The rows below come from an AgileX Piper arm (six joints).
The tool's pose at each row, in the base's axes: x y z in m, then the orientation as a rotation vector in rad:
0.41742, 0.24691, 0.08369, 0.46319, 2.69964, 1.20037
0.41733, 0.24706, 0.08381, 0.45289, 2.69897, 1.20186
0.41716, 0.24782, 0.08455, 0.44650, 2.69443, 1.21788
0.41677, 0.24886, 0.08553, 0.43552, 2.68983, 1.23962
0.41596, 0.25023, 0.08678, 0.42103, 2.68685, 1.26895
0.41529, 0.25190, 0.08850, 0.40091, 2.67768, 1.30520
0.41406, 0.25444, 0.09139, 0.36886, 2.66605, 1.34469
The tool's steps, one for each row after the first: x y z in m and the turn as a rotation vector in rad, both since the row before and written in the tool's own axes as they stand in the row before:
0.00013, 0.00016, 0.00000, -0.00183, 0.00151, -0.00665
0.00040, 0.00100, -0.00001, -0.01095, 0.00431, -0.00202
0.00070, 0.00131, -0.00001, -0.01436, 0.00761, -0.00380
0.00119, 0.00164, -0.00003, -0.01796, 0.01309, -0.00394
0.00114, 0.00221, -0.00003, -0.02438, 0.01249, -0.00754
0.00191, 0.00356, -0.00016, -0.02769, 0.01469, -0.01486

